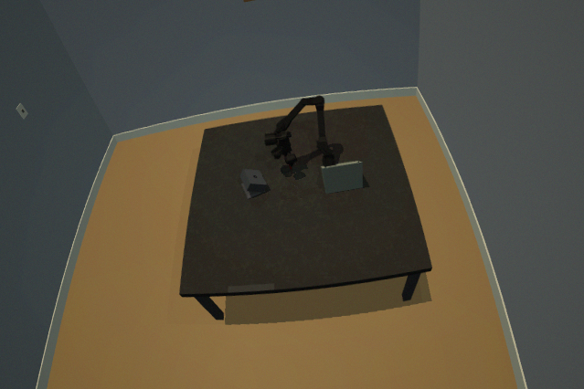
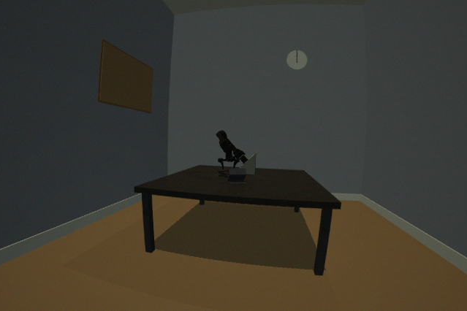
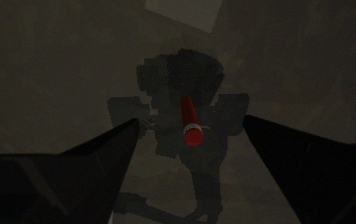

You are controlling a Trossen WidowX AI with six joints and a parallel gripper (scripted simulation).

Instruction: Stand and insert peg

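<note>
The peg lies 1 cm below my gripper tip. The rest, counted from my gripper tip: grey sloped panel: 21 cm ahead, 10 cm to the left.
</note>
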